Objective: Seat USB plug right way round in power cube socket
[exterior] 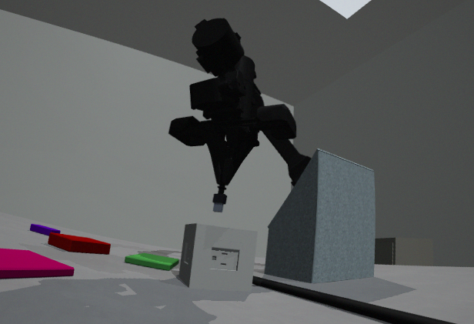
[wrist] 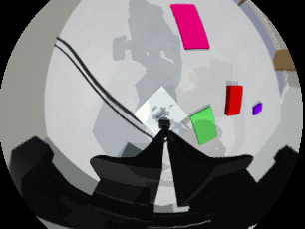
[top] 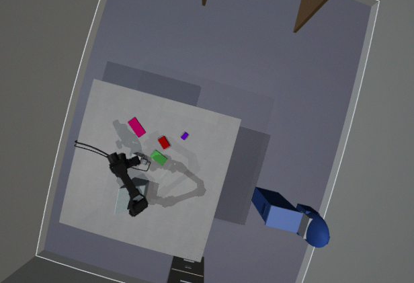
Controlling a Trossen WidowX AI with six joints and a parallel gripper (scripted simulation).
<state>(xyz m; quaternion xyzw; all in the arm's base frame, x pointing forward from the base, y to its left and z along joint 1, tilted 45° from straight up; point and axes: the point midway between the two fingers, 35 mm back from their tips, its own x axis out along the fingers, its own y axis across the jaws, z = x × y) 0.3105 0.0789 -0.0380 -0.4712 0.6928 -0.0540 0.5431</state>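
The USB plug lies 20 mm below my gripper tip. The rest, counted from my gripper tip: magenta tile (240 mm ahead, 90 mm to the left, 130 mm below); green tile (40 mm ahead, 160 mm to the right, 130 mm below); red tile (180 mm ahead, 170 mm to the right, 130 mm below).
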